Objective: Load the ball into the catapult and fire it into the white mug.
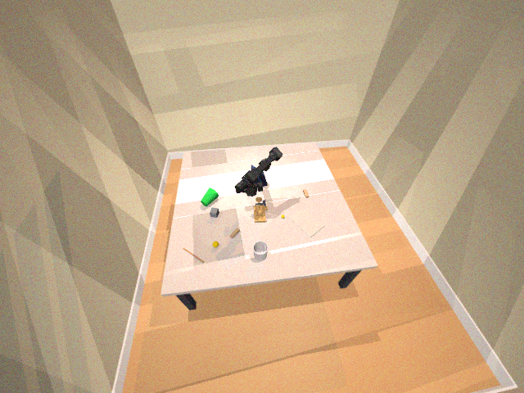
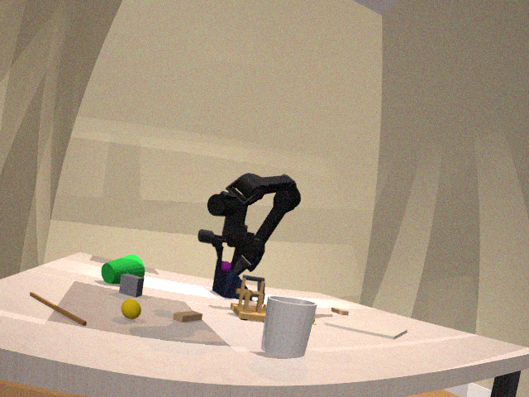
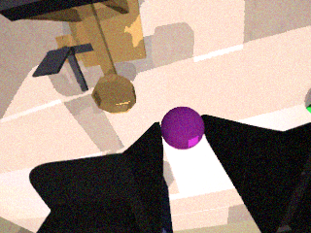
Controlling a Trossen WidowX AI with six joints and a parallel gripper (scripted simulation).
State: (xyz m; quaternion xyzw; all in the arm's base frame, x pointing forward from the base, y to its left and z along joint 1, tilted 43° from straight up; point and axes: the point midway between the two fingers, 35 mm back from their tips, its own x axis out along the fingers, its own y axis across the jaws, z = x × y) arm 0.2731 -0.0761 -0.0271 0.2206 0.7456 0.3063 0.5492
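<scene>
Right now the wooden catapult is 80 mm to the left of my gripper tip, 70 mm ahead of it and 60 mm below it. Also, from my gripper tip: grey cube: 260 mm to the right, 90 mm below, 80 mm ahead; then purple ball: 10 mm above; then small yellow ball: 230 mm to the left, 150 mm ahead, 100 mm below.
</scene>
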